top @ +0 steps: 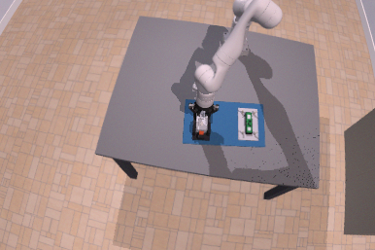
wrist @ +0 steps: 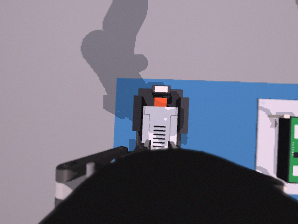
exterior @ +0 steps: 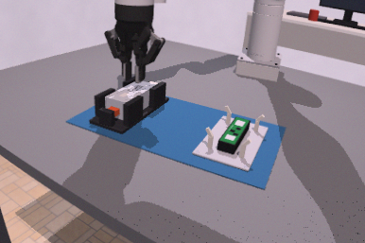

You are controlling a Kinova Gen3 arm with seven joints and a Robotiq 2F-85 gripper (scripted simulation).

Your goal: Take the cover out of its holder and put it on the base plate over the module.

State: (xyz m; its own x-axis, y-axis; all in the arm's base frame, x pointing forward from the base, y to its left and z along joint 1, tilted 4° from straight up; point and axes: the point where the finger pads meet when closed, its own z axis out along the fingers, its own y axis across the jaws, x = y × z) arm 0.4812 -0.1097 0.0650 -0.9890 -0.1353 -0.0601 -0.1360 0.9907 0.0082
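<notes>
Now: the light grey cover 6 cm below my hand.
</notes>
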